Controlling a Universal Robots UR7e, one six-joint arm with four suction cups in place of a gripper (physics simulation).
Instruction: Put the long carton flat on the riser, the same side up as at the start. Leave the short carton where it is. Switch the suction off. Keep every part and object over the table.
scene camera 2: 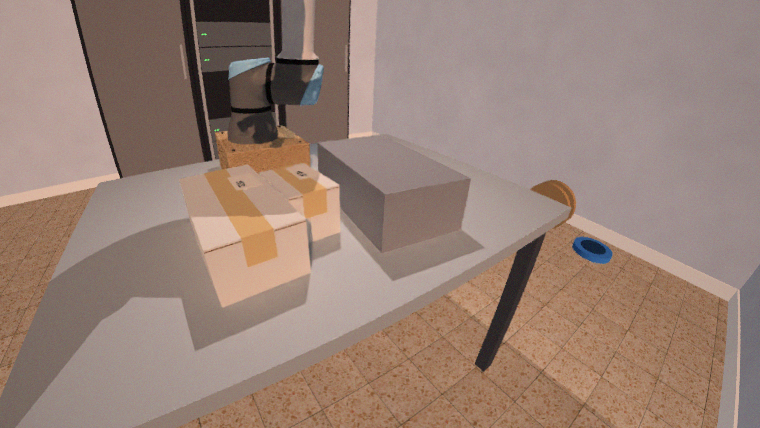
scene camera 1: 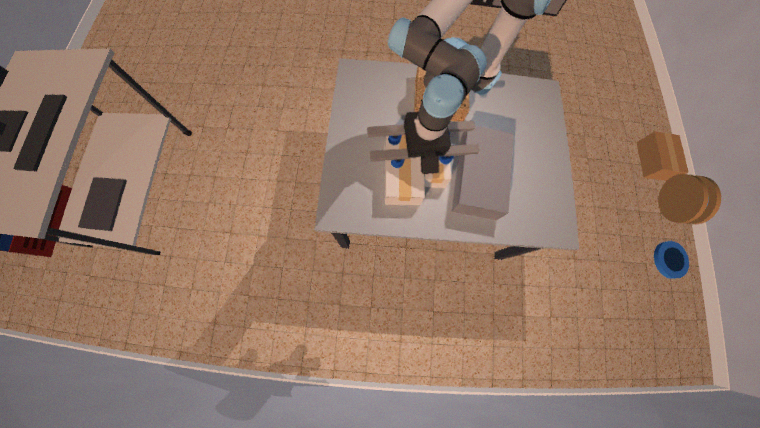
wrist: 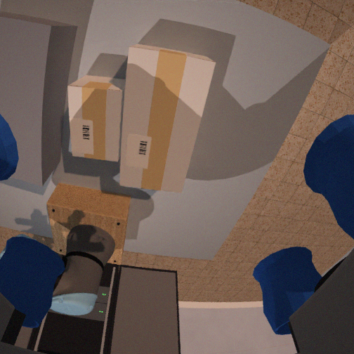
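Seen in the pictures: arm's base at its link origin: (scene camera 2: 253,137).
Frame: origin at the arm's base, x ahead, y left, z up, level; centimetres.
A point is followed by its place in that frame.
The long carton (scene camera 1: 405,186) {z -0.1, x 48.2, y -22.3 cm} (scene camera 2: 252,212) {z -0.1, x 46.2, y -20.9 cm} (wrist: 166,120) lies flat on the table, its tape strip and barcode label up. The short carton (scene camera 1: 438,178) {z -0.2, x 46.0, y -8.6 cm} (scene camera 2: 323,199) {z -2.2, x 46.4, y -7.0 cm} (wrist: 95,120) stands close beside it, between it and the riser, also label up. The riser (scene camera 1: 486,175) {z 1.4, x 47.1, y 10.8 cm} (scene camera 2: 393,164) {z 1.4, x 48.3, y 10.1 cm} (wrist: 22,90) is a long grey block on the table with nothing on its top. My gripper (scene camera 1: 423,150) {z 33.5, x 49.0, y -21.9 cm} hangs high above the cartons, its suction off and its blue cups holding nothing. The gripper does not show in the scene camera 2 view.
The arm's base stands on a wooden block (scene camera 2: 265,155) {z -2.6, x 12.5, y -2.2 cm} (wrist: 90,200) at the table's robot-side edge. The grey table (scene camera 1: 539,159) {z -10.6, x 36.9, y 44.2 cm} (scene camera 2: 132,196) {z -10.6, x -5.9, y -36.5 cm} carries the cartons and riser. A brown box (scene camera 1: 662,155), a round brown object (scene camera 1: 683,198) and a blue ring (scene camera 1: 658,259) are beyond the table.
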